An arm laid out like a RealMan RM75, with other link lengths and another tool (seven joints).
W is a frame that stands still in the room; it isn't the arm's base.
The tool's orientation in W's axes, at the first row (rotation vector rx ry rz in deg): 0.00 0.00 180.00
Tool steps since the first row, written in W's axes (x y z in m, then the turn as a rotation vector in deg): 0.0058 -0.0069 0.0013 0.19 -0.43 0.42; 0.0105 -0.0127 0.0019 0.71 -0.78 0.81; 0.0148 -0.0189 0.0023 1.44 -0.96 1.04; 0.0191 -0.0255 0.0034 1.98 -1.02 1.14; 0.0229 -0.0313 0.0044 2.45 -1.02 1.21; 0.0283 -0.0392 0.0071 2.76 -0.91 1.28; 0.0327 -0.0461 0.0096 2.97 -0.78 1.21
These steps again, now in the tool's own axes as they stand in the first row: -0.0058 0.0069 0.0013 -0.19 0.43 0.42; -0.0105 0.0127 0.0019 -0.71 0.78 0.81; -0.0148 0.0189 0.0023 -1.44 0.96 1.04; -0.0191 0.0255 0.0034 -1.98 1.02 1.14; -0.0229 0.0313 0.0044 -2.45 1.02 1.21; -0.0283 0.0392 0.0071 -2.76 0.91 1.28; -0.0327 0.0461 0.0096 -2.97 0.78 1.21
